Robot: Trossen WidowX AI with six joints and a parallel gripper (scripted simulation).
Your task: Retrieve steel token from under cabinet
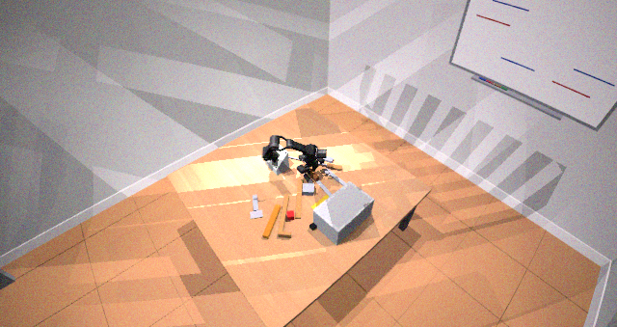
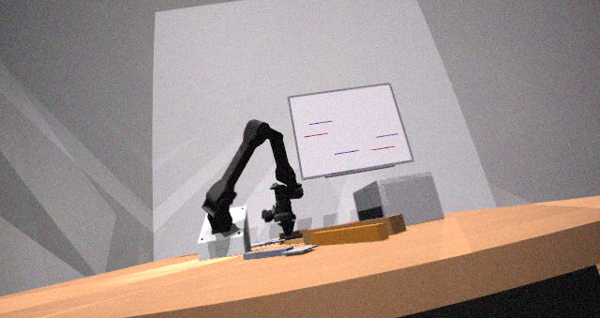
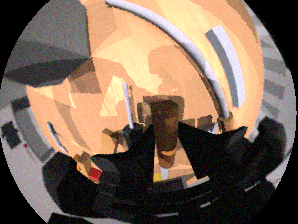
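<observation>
Right now the grey block is 100 mm to the right of my gripper tip, 100 mm ahead of it and 10 mm above it. Round my gripper tip: thin wooden stick 190 mm to the right, 120 mm ahead; red block 310 mm to the right, 200 mm ahead, 10 mm above; grey bar 150 mm to the left, 70 mm behind.
</observation>
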